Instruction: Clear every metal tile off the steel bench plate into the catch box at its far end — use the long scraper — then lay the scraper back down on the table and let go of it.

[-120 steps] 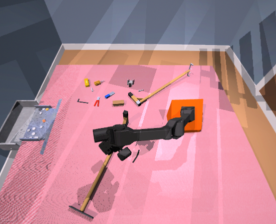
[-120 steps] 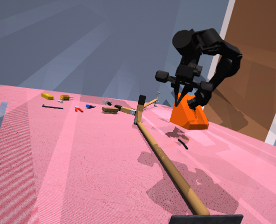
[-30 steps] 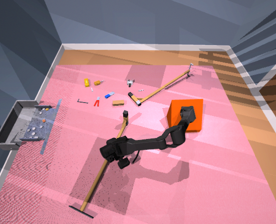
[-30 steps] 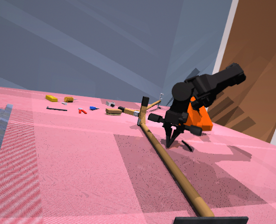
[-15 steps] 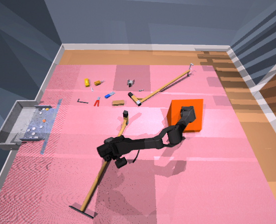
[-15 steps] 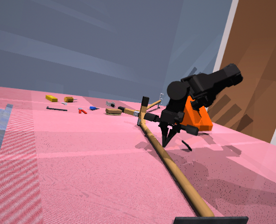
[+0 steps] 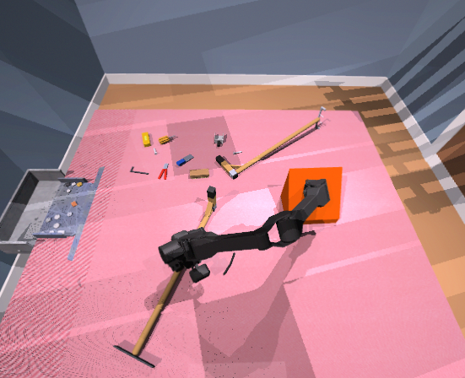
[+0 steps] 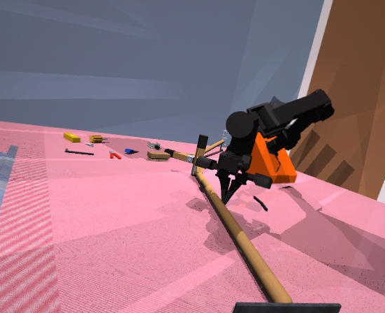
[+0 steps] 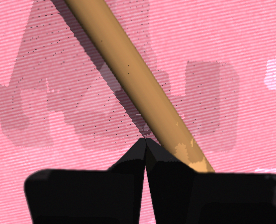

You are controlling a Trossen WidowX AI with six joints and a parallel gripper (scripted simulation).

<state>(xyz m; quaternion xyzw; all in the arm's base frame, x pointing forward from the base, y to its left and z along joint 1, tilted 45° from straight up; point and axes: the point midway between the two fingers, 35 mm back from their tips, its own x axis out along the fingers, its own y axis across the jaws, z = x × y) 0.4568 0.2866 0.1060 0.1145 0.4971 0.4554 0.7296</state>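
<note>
My gripper tip is now 5 cm below the long scraper, 3 cm short of it and 1 cm to the right of it. From my gripper tip the other things lie so: wooden block 42 cm to the right; black strip 15 cm behind, 1 cm to the right, 1 cm below; blue tool 51 cm to the right, 8 cm ahead.
</note>
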